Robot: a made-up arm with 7 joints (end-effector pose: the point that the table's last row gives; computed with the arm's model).
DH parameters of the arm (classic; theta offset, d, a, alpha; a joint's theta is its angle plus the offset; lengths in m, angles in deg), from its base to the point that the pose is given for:
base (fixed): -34.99 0 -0.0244 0
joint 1: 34.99 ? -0.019 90
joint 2: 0 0.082 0.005 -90
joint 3: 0 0.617 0.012 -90
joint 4: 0 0.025 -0.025 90
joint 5: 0 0.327 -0.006 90
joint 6: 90 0.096 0.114 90
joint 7: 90 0.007 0.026 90
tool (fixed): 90 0.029 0 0
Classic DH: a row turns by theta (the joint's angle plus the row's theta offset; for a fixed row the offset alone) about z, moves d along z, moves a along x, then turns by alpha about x.
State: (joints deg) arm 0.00 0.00 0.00 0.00 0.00 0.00 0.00
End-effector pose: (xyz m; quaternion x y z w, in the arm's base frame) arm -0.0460 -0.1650 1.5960 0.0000 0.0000 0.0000 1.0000
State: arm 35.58 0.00 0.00 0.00 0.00 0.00 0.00
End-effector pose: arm 0.0630 -0.1467 1.5960 0.0000 0.0000 0.3055 0.9522
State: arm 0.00 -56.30 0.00 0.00 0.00 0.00 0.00
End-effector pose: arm 0.8615 -0.1650 1.1179 0.0000 0.4718 0.0000 0.8817
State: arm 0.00 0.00 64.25 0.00 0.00 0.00 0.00
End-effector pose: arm 0.0482 -0.1210 1.5960 0.0000 0.0000 0.5318 0.8469
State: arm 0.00 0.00 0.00 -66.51 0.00 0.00 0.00
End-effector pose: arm -0.4626 -0.1650 1.2913 0.0000 -0.5484 0.0000 0.8362
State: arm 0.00 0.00 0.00 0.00 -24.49 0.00 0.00
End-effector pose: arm -0.0967 -0.1544 1.5960 0.0000 0.0000 -0.2121 0.9772
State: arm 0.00 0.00 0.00 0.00 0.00 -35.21 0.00
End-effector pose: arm 0.0352 -0.1650 1.5658 0.0000 0.3025 0.0000 0.9532
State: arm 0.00 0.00 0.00 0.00 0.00 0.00 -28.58
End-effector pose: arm -0.0460 -0.1480 1.6049 -0.2468 0.0000 0.0000 0.9691
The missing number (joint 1, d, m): 0.509
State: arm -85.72 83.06 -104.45 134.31 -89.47 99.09 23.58
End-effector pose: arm -0.5145 0.4958 0.6432 0.1483 -0.2087 -0.8901 0.3770
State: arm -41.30 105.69 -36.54 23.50 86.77 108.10 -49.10
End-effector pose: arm -0.8629 0.3613 0.3441 0.1173 0.9904 -0.0351 0.0638
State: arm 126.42 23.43 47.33 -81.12 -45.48 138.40 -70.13
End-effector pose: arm 0.3859 -0.1684 0.8895 0.5803 0.1563 -0.4574 0.6555
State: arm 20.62 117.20 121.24 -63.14 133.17 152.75 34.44
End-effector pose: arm -0.6496 -0.4669 0.1469 0.0156 -0.9077 -0.4006 0.1237
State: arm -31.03 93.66 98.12 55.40 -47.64 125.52 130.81
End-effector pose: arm -0.7649 0.5565 0.4234 -0.2232 0.1739 0.8326 0.4762
